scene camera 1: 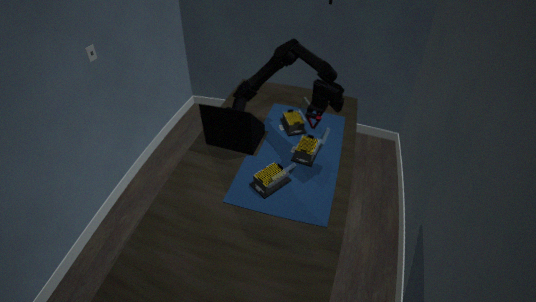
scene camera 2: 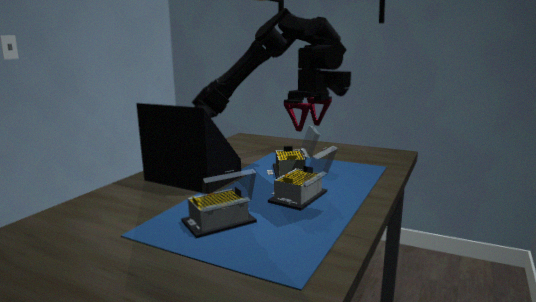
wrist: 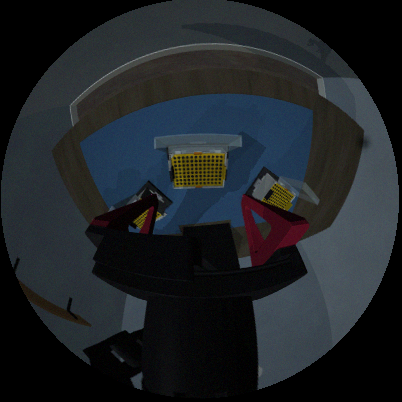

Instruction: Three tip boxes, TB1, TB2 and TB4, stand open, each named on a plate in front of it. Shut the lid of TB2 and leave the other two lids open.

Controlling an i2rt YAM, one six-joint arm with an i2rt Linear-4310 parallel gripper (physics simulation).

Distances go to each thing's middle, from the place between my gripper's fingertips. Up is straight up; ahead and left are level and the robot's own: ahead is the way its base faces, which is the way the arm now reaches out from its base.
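Scene:
Measured from my hand, the tip box lid (scene camera 2: 233, 188) is 9 cm below, and it also sits 25 cm to the right of my hand and 11 cm behind it.

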